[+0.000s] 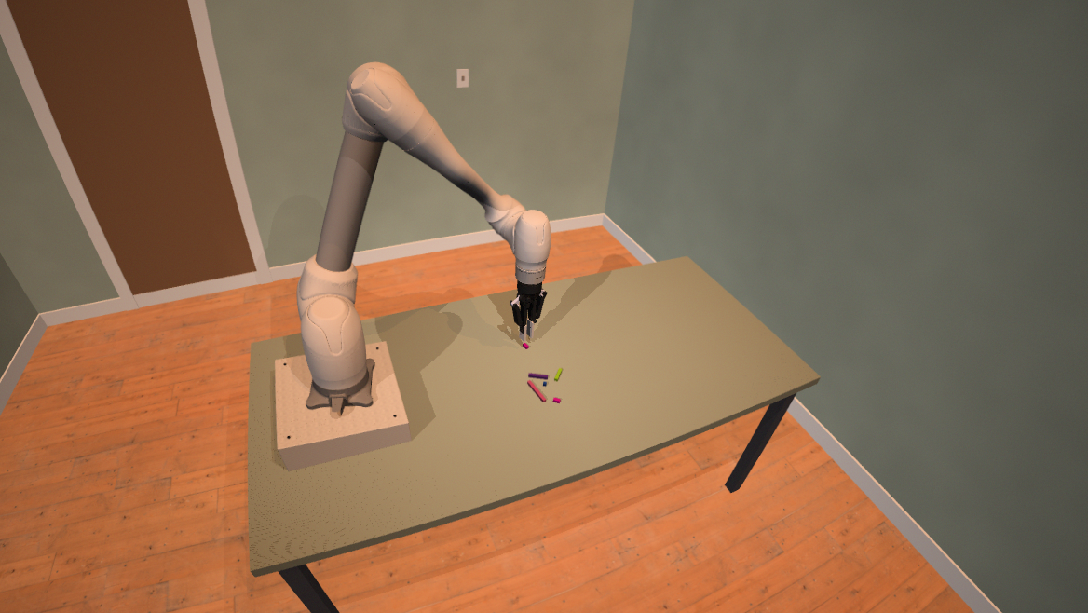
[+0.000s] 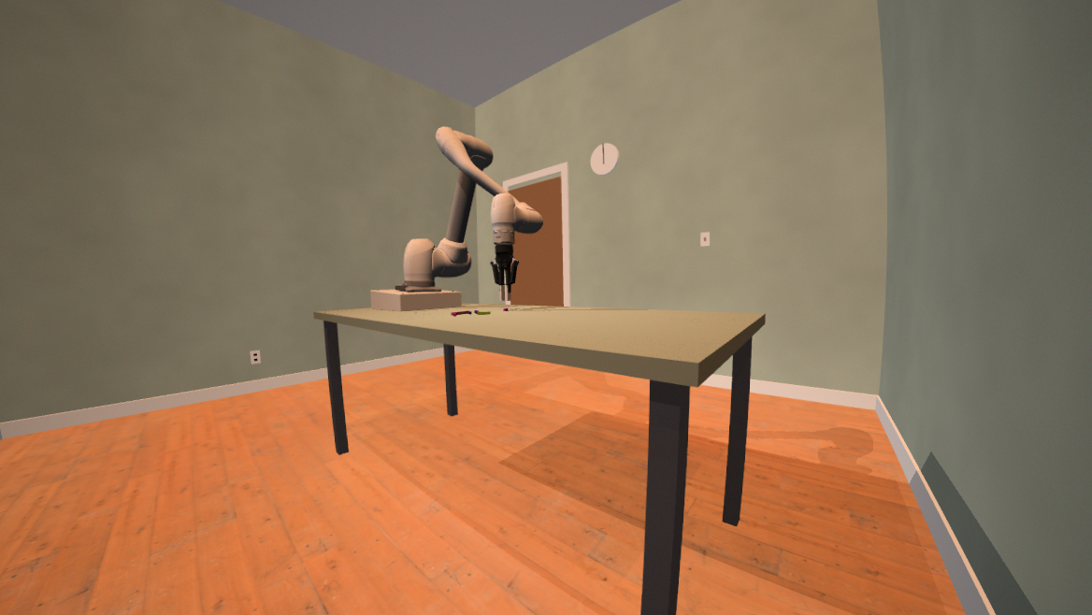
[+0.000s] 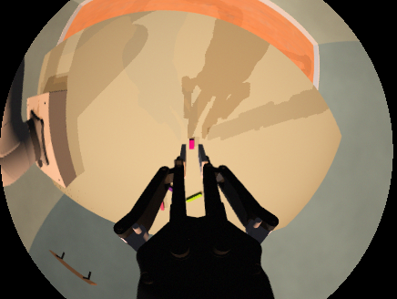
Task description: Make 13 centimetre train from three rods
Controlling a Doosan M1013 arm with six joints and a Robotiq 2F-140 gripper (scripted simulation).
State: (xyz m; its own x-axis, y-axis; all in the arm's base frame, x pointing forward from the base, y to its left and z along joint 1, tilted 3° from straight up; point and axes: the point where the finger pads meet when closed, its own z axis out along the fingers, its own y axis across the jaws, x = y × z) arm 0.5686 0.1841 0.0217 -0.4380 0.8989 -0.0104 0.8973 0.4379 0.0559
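My gripper is now 150 mm to the left of the lime rod, 80 mm short of it and 70 mm above it. Round my hand: blue rod (180 mm to the right, 70 mm below, 30 mm ahead); pink rod (200 mm to the right, 70 mm below); purple rod (140 mm to the right, 70 mm below, 10 mm ahead).
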